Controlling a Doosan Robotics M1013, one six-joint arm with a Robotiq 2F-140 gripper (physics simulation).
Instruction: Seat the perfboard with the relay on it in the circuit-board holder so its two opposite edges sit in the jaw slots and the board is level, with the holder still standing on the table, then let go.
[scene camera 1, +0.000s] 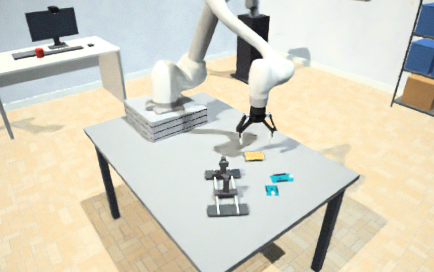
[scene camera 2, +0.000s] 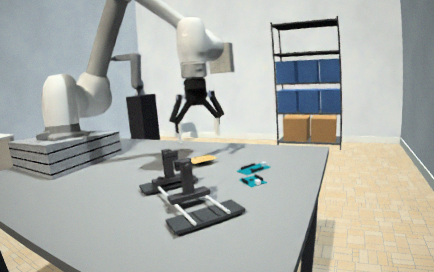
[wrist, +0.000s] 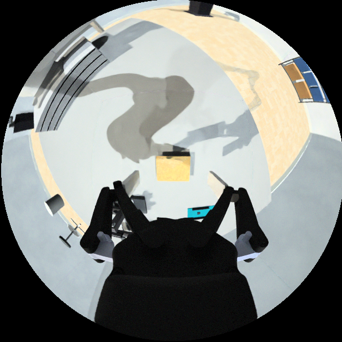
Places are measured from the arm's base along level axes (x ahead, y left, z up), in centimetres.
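Where they show: gripper, fingertip midpoint: (scene camera 1: 255, 142) (scene camera 2: 199, 138); arm's base at its link origin: (scene camera 1: 165, 107) (scene camera 2: 63, 137).
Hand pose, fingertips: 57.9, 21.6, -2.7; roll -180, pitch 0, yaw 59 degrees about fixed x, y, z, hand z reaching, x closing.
Each offset is from my fingertips to the top centre of the thing, as dx, dy, dz. Level surfaces: height alone.
The perfboard {+0.4, -0.4, -7.3} (scene camera 1: 254, 156) (scene camera 2: 204, 159) (wrist: 173, 169) is a small yellow board lying on the table {dz -9.4} (scene camera 1: 170, 165). In the wrist view a dark strip runs along its far edge; I cannot make out a relay on its upper face. The circuit-board holder {+13.5, -28.3, +2.4} (scene camera 1: 227, 210) (scene camera 2: 206, 218) (wrist: 138, 204), dark with two pale rods and upright jaws, stands on the table, its jaws holding no board. My gripper (scene camera 1: 256, 139) (scene camera 2: 198, 132) (wrist: 173, 176) is open and empty above the table, its fingers apart over the perfboard's area in the wrist view. The gripper partly hides the holder there.
Two teal circuit boards, the larger {+20.6, -0.2, -8.1} (scene camera 1: 282, 177) (scene camera 2: 254, 168) and the smaller {+24.3, -10.1, -8.1} (scene camera 1: 271, 190) (scene camera 2: 253, 181), lie beside the holder. The layered plinth (scene camera 1: 175, 123) (scene camera 2: 75, 154) under the arm's base stands at the table's back left. The holder's jaws stick up between the rods.
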